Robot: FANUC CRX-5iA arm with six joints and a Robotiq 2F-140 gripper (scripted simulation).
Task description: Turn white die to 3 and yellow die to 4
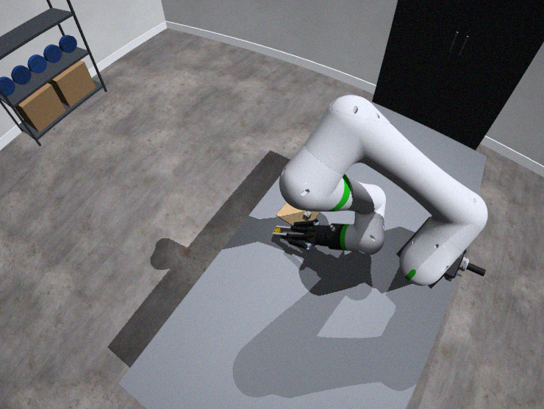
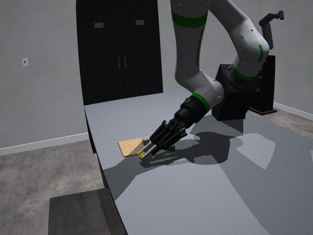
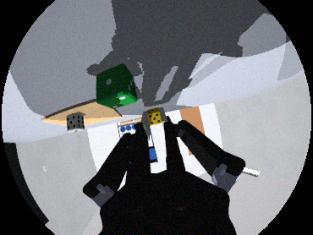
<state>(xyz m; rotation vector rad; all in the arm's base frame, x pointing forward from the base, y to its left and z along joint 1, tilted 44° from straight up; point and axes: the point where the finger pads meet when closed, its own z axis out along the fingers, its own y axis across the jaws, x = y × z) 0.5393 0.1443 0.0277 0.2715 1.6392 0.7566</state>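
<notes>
The green die lies 10 cm behind my hand, 4 cm to the right of it and 3 cm below it. From my hand the other things lie so: white die 3 cm behind, 13 cm to the right, 2 cm below; then tan mat 1 cm ahead, 13 cm to the right, 4 cm below; then yellow die 2 cm ahead, 1 cm below.
</notes>
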